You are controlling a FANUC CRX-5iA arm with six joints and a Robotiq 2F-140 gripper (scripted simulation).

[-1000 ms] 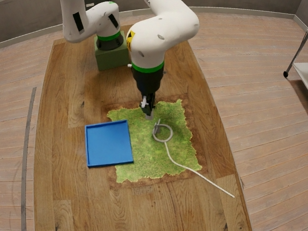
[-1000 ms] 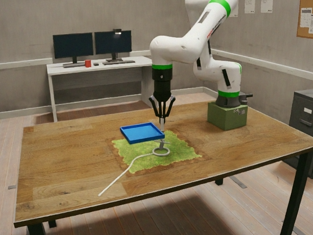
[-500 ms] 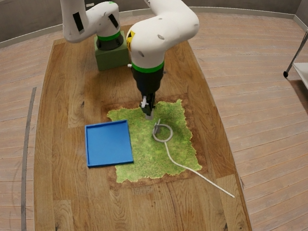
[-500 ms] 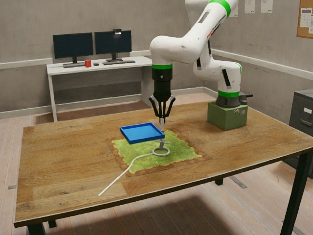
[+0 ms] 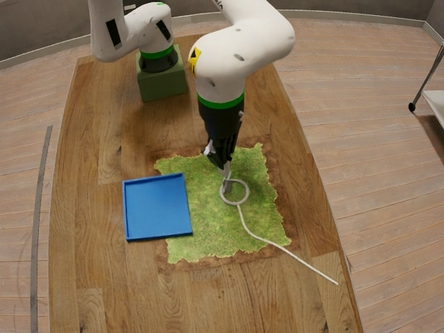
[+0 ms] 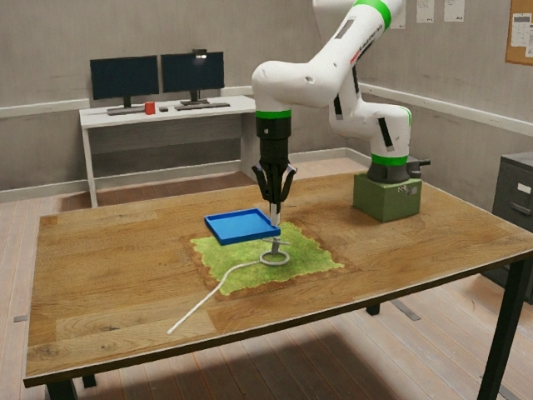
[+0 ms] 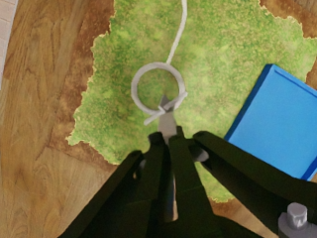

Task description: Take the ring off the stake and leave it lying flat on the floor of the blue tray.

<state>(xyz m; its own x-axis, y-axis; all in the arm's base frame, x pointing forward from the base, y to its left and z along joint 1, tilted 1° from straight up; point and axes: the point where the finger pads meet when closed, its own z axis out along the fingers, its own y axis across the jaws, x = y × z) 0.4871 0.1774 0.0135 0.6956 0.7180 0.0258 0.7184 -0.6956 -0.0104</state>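
My hand is 12 cm above the ring, 3 cm to the right of it and 1 cm short of it. Round my hand: grey stake 10 cm below, 1 cm to the left; then blue tray 20 cm to the right, 12 cm below, 4 cm ahead.
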